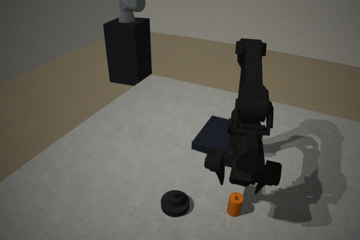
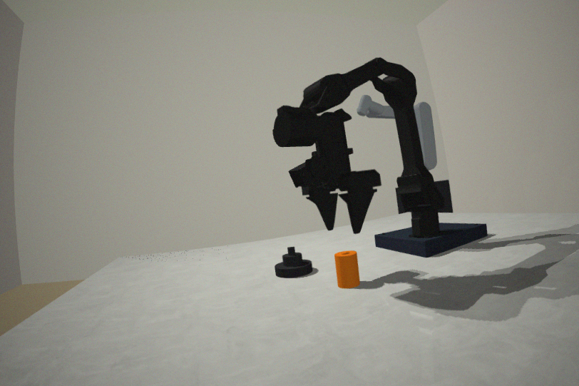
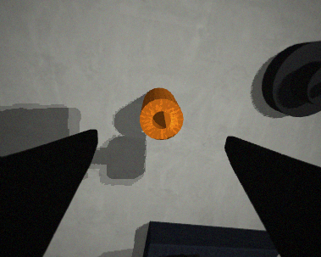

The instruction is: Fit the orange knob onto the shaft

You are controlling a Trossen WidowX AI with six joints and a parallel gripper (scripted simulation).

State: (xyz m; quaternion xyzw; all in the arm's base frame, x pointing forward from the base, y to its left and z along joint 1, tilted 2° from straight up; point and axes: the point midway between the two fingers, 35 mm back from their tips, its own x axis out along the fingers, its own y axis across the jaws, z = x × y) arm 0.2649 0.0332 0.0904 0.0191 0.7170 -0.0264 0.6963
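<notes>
Right now my gripper tip is 70 mm above the orange knob. Also, from my gripper tip: dark round pedestal (30 mm ahead, 170 mm to the right, 70 mm below).
</notes>
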